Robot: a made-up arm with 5 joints.
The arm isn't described. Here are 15 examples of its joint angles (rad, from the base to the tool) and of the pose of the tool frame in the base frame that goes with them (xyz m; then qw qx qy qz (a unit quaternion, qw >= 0)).
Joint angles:
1: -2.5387 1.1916 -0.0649 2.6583 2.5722
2: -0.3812 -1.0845 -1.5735 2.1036 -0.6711
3: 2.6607 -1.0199 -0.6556 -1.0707 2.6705
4: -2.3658 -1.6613 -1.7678 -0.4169 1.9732
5: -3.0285 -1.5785 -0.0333 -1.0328 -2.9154
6: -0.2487 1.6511 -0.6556 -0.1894 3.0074
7: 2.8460 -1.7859 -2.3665 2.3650 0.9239
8: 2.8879 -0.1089 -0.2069 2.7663 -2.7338
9: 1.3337 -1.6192 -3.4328 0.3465 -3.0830
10: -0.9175 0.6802 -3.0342 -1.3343 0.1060
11: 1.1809 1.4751 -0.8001 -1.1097 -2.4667
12: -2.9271 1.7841 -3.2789 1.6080 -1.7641
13: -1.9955 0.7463 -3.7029 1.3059 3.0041
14: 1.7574 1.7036 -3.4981 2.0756 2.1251
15: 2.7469 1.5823 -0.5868 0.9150 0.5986
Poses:
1: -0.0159 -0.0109 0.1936 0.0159 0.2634 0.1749 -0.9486
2: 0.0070 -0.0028 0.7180 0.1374 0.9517 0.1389 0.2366
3: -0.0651 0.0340 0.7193 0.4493 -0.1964 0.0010 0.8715
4: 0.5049 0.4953 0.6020 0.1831 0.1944 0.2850 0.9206
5: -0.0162 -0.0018 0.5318 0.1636 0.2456 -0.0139 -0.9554
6: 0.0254 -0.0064 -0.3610 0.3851 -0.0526 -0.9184 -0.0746
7: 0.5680 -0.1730 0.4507 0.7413 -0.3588 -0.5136 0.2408
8: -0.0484 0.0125 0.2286 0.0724 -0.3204 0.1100 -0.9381
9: -0.1908 -0.7896 -0.0845 0.5444 0.4194 -0.5662 0.4550
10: 0.1813 -0.2368 0.8055 0.3801 -0.2354 0.1322 0.8847
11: 0.1244 0.3027 -0.2771 0.1293 -0.2444 0.9454 0.1726
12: -0.7781 -0.1695 -0.0393 0.0404 -0.8343 0.5484 -0.0396
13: -0.1611 -0.3563 0.9081 0.3550 0.5433 0.4061 -0.6433
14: -0.1381 0.7315 0.0848 0.1306 0.9735 -0.1810 0.0507
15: 0.1064 -0.0443 -0.2162 0.8122 0.2751 0.5076 0.0831
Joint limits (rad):
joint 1: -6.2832..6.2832
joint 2: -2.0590..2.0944
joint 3: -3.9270..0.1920
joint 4: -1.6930..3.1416
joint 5: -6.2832..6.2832
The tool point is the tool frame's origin. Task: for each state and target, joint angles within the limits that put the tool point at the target. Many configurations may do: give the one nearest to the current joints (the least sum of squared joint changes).
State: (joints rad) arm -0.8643 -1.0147 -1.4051 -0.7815 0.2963
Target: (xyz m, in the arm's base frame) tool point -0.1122 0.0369 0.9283
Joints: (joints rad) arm -0.3177 -0.9093 -1.4527 -0.7104 0.2963
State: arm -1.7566 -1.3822 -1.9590 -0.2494 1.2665
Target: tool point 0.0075 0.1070 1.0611
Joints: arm -1.6407 -0.6168 -2.1109 0.0246 1.2665
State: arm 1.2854 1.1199 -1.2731 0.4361 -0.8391
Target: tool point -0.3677 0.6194 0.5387
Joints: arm 2.1065 0.2664 -1.6457 0.2955 -0.8391
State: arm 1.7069 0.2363 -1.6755 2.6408 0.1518
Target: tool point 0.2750 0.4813 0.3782
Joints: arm 1.0517 0.3953 -1.9659 2.3190 0.1518
